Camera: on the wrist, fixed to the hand. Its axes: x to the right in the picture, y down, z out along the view.
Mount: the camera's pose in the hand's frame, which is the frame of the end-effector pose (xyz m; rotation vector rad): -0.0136 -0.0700 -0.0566 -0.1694 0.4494 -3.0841
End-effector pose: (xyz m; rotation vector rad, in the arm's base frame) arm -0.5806 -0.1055 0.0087 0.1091 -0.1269 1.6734
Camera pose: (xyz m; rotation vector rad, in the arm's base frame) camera -0.5094 -0.1032 -0.0479 -0.1899 0.2250 -1.4147
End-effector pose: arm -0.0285 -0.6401 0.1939 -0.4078 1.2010 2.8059
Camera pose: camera 0.0081 -0.6315 0.1110 -1.0991 -0.3635 -0.0411
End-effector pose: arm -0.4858 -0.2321 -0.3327 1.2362 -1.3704 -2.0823
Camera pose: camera -0.4208 -0.2217 -0.3956 -1.3261 -1.1272 0.3370
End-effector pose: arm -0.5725 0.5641 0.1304 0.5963 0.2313 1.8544
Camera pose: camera -0.5400 0.5841 0.0477 -0.5130 0.6221 -1.0800
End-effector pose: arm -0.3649 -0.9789 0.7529 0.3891 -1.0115 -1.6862
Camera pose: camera -0.3646 -0.9867 0.6622 -1.1352 -0.6272 1.2363
